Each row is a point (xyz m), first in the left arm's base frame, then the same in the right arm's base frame.
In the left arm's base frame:
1: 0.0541 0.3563 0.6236
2: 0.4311 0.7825 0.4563
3: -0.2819 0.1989 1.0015
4: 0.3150 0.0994 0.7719
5: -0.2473 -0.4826 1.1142
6: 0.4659 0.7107 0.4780
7: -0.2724 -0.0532 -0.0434
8: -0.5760 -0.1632 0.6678
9: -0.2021 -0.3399 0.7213
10: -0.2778 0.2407 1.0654
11: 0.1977 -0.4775 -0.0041
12: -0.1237 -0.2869 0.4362
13: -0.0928 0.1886 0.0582
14: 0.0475 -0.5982 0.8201
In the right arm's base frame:
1: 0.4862 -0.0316 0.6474
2: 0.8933 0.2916 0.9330
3: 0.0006 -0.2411 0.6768
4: 0.6281 -0.3917 0.7268
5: -0.0288 -0.8723 0.3958
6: 0.9113 0.2114 0.9242
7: 0.5673 0.0341 -0.1941
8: -0.0690 -0.3010 0.1107
9: 0.2189 -0.5830 0.2179
10: -0.0301 -0.2373 0.7468
11: 0.9447 -0.4759 -0.1905
12: 0.4374 -0.4285 0.0813
13: 0.6643 0.1357 0.0910
14: 0.3778 -0.9177 0.2565

